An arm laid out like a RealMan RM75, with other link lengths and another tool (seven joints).
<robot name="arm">
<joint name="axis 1" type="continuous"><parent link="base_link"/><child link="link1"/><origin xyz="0 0 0.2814"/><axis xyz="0 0 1"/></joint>
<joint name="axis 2" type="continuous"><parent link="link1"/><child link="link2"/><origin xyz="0 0 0"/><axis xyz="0 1 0"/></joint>
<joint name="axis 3" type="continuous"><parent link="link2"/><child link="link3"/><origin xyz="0 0 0.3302"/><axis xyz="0 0 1"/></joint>
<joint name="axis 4" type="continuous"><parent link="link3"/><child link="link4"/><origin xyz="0 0 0"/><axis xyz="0 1 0"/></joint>
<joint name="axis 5" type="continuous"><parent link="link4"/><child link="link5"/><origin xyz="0 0 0.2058"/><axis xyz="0 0 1"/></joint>
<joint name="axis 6" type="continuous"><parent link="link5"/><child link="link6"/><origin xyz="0 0 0"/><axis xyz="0 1 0"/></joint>
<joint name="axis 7" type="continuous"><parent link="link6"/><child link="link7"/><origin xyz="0 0 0.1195"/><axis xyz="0 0 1"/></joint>
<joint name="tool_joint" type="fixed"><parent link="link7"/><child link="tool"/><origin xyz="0.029 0.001 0.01" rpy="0 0.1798 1.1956"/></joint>
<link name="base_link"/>
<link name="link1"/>
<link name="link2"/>
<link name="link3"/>
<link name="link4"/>
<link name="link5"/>
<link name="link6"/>
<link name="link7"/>
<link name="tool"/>
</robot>
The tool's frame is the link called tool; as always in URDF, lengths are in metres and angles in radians. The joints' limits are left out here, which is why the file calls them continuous.
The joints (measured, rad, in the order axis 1, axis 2, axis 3, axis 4, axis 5, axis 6, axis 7), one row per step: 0.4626, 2.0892, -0.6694, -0.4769, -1.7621, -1.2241, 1.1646; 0.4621, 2.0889, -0.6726, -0.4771, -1.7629, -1.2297, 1.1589; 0.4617, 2.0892, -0.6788, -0.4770, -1.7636, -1.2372, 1.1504; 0.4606, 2.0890, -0.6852, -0.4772, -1.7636, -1.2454, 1.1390; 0.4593, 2.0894, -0.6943, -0.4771, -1.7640, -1.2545, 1.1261; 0.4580, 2.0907, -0.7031, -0.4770, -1.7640, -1.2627, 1.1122; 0.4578, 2.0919, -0.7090, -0.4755, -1.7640, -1.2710, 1.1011; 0.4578, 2.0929, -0.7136, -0.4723, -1.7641, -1.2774, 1.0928; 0.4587, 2.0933, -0.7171, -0.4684, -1.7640, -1.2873, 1.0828; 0.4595, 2.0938, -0.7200, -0.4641, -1.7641, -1.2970, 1.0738; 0.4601, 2.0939, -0.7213, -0.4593, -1.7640, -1.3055, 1.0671; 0.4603, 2.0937, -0.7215, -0.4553, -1.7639, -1.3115, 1.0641; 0.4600, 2.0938, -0.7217, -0.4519, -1.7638, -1.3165, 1.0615; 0.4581, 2.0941, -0.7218, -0.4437, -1.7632, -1.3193, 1.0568; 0.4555, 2.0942, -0.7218, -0.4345, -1.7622, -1.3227, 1.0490
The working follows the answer.
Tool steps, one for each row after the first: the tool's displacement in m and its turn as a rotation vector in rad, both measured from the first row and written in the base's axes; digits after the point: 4 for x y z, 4 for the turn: -0.0004, -0.0005, -0.0003, -0.0035, -0.0028, 0.0092; -0.0014, -0.0013, -0.0013, -0.0097, -0.0066, 0.0232; -0.0020, -0.0022, -0.0020, -0.0145, -0.0121, 0.0391; -0.0029, -0.0034, -0.0033, -0.0221, -0.0185, 0.0578; -0.0040, -0.0047, -0.0050, -0.0287, -0.0247, 0.0764; -0.0052, -0.0057, -0.0066, -0.0347, -0.0271, 0.0921; -0.0062, -0.0068, -0.0083, -0.0407, -0.0275, 0.1031; -0.0076, -0.0077, -0.0098, -0.0467, -0.0265, 0.1176; -0.0089, -0.0087, -0.0113, -0.0527, -0.0245, 0.1307; -0.0098, -0.0097, -0.0125, -0.0576, -0.0210, 0.1401; -0.0103, -0.0105, -0.0132, -0.0613, -0.0171, 0.1445; -0.0106, -0.0115, -0.0140, -0.0644, -0.0136, 0.1478; -0.0101, -0.0136, -0.0157, -0.0685, -0.0093, 0.1466; -0.0092, -0.0161, -0.0174, -0.0719, -0.0057, 0.1468
Tool pose at each row, in the base's axes (x y z in m, rotation vector in rad; rounded; the steps above come from the unrounded poses): 0.3895, 0.3439, -0.0159, -1.8398, 2.2319, 1.0008; 0.3891, 0.3434, -0.0162, -1.8535, 2.2270, 0.9958; 0.3882, 0.3426, -0.0172, -1.8744, 2.2206, 0.9878; 0.3875, 0.3418, -0.0179, -1.8974, 2.2105, 0.9794; 0.3866, 0.3405, -0.0192, -1.9251, 2.2000, 0.9678; 0.3855, 0.3392, -0.0209, -1.9522, 2.1888, 0.9570; 0.3843, 0.3382, -0.0226, -1.9749, 2.1810, 0.9507; 0.3833, 0.3372, -0.0243, -1.9915, 2.1777, 0.9459; 0.3820, 0.3363, -0.0257, -2.0126, 2.1724, 0.9433; 0.3807, 0.3353, -0.0272, -2.0319, 2.1687, 0.9415; 0.3797, 0.3342, -0.0284, -2.0458, 2.1677, 0.9419; 0.3792, 0.3334, -0.0291, -2.0529, 2.1697, 0.9435; 0.3789, 0.3324, -0.0299, -2.0583, 2.1719, 0.9449; 0.3795, 0.3303, -0.0316, 2.0564, -2.1767, -0.9448; 0.3803, 0.3279, -0.0333, 2.0518, -2.1752, -0.9428

